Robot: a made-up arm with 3 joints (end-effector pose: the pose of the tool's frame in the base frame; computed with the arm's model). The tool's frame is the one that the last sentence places.
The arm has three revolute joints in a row. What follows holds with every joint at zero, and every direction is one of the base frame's. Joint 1 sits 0.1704 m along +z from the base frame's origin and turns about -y. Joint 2 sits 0.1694 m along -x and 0.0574 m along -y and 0.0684 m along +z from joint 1 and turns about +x. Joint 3 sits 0.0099 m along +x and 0.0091 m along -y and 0.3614 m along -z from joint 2 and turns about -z. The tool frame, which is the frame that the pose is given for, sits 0.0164 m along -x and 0.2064 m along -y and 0.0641 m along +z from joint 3; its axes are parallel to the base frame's.
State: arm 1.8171 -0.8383 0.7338
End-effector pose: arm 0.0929 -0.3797 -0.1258 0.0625 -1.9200 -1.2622
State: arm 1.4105 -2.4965 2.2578
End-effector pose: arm -0.2715 -0.3436 -0.0984 0.3040 1.8293 1.1882
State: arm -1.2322 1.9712 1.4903
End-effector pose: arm 0.0439 0.2200 0.5745 0.8883 2.1798 -2.0664
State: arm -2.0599 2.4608 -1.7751
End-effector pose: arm 0.2520 0.1167 -0.0158 1.1611 -0.4301 -0.8282
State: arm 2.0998 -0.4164 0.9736
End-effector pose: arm 0.3080 -0.2797 -0.0427 0.7942 -2.0710 -1.0022
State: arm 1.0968 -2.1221 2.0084
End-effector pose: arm -0.2837 -0.3595 -0.0656 0.5290 2.1851 1.7012
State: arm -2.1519 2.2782 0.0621
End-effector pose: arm 0.1862 0.3077 0.2738 1.1900 1.0815 -2.2827
